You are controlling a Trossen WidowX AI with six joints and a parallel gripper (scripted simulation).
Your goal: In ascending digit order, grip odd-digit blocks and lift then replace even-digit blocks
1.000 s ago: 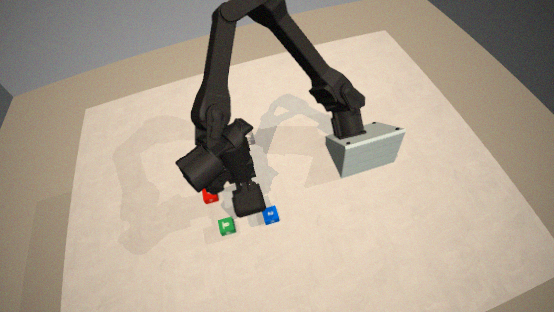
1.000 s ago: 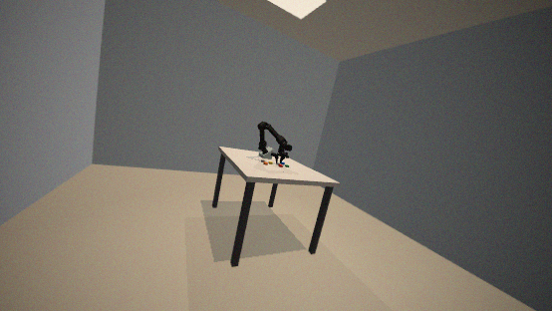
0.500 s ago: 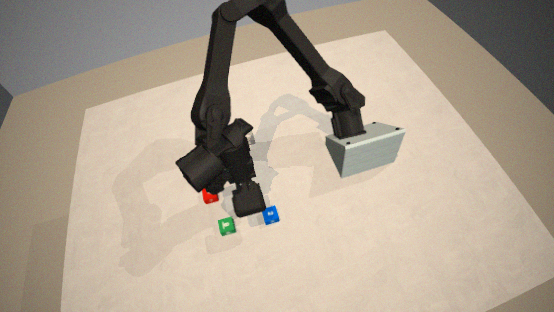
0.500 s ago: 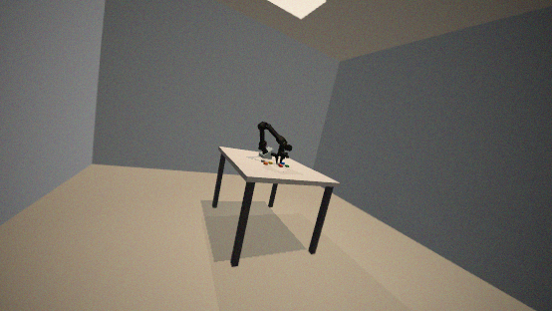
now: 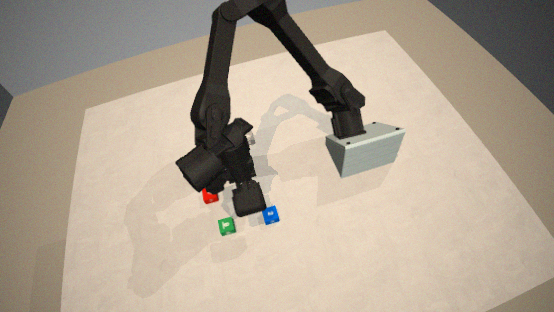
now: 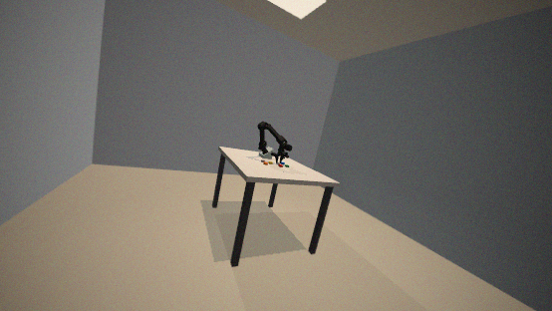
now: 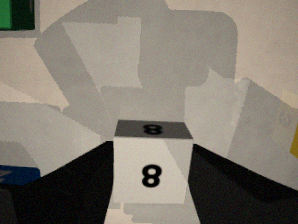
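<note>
Right now the white block is right at my gripper tip. From my gripper tip the other things lie so: blue block (4 cm behind, 7 cm to the left); yellow block (2 cm ahead, 9 cm to the right); red block (9 cm ahead, 1 cm to the right).
</note>
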